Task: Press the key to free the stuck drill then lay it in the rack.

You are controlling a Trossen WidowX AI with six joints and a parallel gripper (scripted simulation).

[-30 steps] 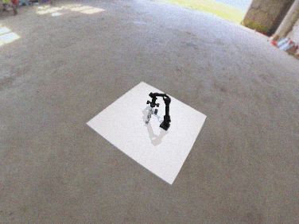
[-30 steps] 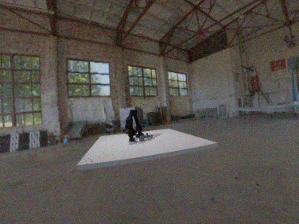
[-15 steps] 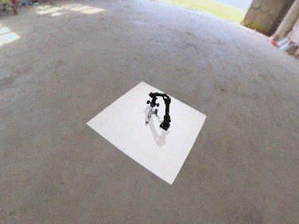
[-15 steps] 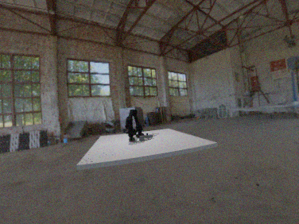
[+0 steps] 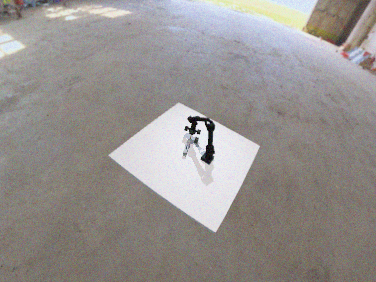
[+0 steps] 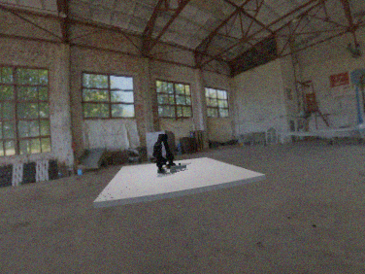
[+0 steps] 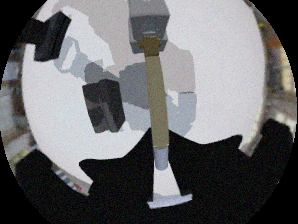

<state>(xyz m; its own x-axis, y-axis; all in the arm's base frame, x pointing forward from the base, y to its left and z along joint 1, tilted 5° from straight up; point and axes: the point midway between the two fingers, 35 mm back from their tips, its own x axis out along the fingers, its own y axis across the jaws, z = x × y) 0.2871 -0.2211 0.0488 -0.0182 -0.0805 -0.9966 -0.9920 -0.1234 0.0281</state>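
Right now the small dark rack is 70 mm behind my gripper tip, 30 mm to the left of it and 20 mm below it.
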